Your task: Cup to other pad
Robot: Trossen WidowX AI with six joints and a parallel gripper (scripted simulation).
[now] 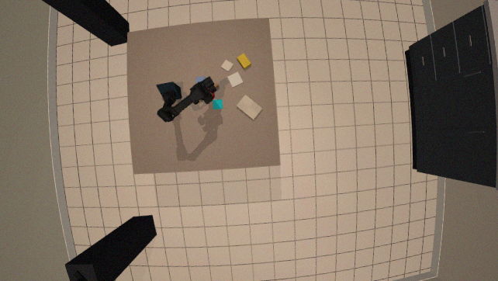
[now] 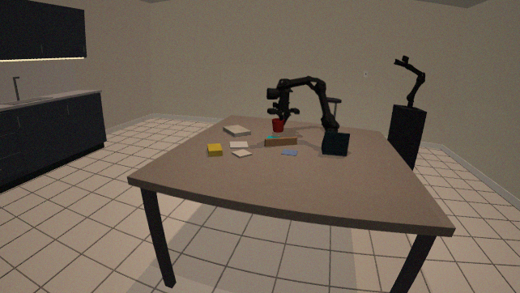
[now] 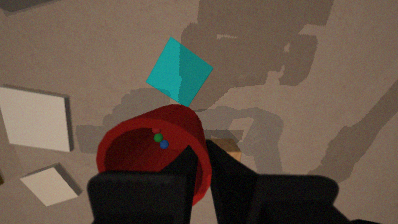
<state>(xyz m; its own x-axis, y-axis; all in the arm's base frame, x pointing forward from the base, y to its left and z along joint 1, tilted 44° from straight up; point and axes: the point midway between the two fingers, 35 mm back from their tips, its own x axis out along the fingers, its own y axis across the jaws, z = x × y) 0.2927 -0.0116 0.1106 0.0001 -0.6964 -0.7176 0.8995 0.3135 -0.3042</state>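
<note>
Right now the teal pad is 60 mm ahead of my gripper tip, 40 mm to the right of it and 110 mm below it. From my gripper tip the other things lie so: wooden block (70 mm to the left, 90 mm below); red cup (30 mm ahead, 10 mm to the left); white slab (320 mm ahead, 110 mm to the right, 90 mm below).
</note>
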